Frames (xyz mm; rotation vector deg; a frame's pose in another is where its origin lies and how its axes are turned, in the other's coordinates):
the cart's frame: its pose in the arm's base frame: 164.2 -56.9 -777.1 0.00 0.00 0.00
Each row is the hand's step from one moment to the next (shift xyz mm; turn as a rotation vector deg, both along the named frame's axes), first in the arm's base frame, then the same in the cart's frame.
Working: the arm's base frame: its pose in the cart's frame: -164.2 56.9 777.1 0.00 0.00 0.00

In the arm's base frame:
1: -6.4 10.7 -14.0 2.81 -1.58 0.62
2: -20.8 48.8 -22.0 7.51 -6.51 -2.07
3: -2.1 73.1 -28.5 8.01 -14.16 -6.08
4: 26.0 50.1 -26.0 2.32 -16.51 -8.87
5: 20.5 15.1 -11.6 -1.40 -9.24 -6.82
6: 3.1 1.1 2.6 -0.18 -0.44 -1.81
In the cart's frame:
1: -6.4 10.7 -14.0 2.81 -1.58 0.62
2: -20.8 48.8 -22.0 7.51 -6.51 -2.07
3: -2.1 73.1 -28.5 8.01 -14.16 -6.08
4: 26.0 50.1 -26.0 2.32 -16.51 -8.87
5: 20.5 15.1 -11.6 -1.40 -9.24 -6.82
6: 3.1 1.1 2.6 -0.18 -0.44 -1.81

